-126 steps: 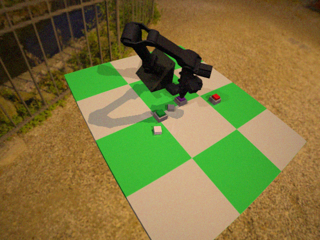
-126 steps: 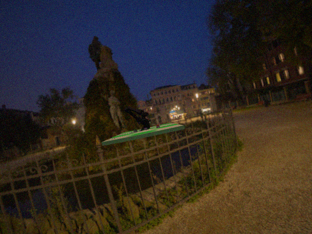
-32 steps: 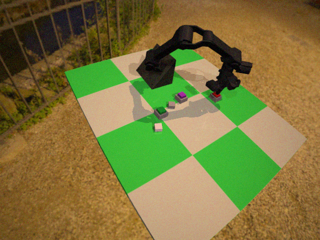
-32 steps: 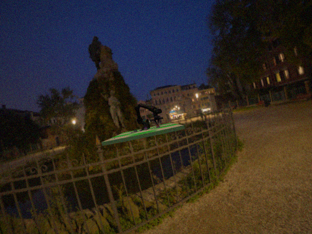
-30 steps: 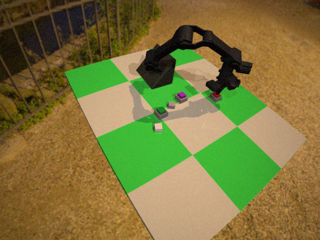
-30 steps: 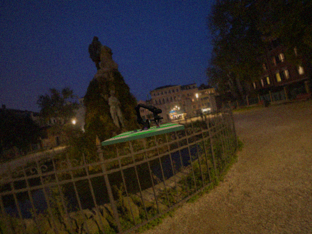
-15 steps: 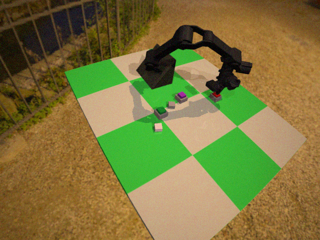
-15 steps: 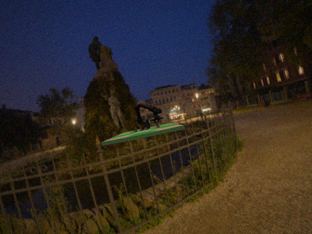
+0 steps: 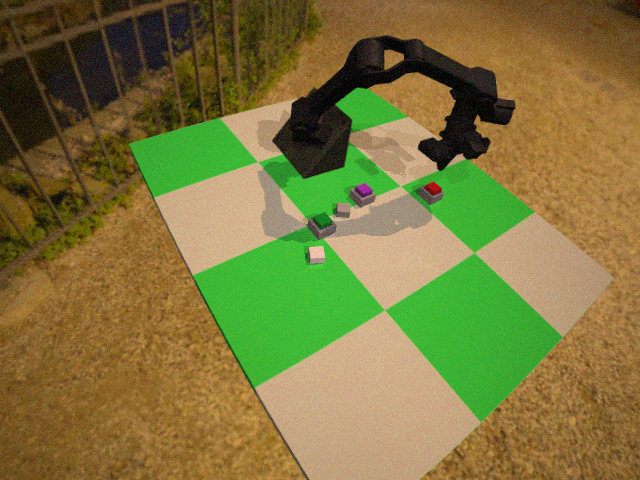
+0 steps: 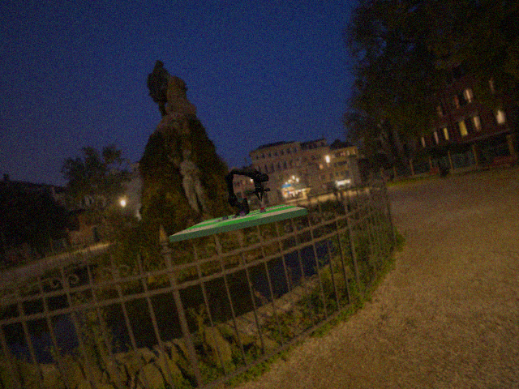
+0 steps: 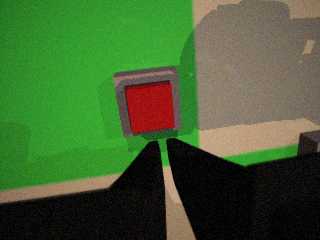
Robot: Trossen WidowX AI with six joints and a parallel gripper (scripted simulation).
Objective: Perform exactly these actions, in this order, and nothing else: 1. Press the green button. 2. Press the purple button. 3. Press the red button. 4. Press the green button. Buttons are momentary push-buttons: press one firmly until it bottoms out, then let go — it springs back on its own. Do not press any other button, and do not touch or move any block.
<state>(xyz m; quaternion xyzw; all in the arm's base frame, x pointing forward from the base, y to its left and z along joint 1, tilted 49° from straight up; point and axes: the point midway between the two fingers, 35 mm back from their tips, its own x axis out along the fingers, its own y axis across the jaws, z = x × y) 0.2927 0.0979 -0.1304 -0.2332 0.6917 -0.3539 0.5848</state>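
Now: the green button 80 mm behind my gripper tip, 330 mm to the right of it and 60 mm below it. The rest, counted from my gripper tip: red button (60 mm below); purple button (100 mm behind, 170 mm to the right, 60 mm below); grey block (90 mm behind, 240 mm to the right, 80 mm below).
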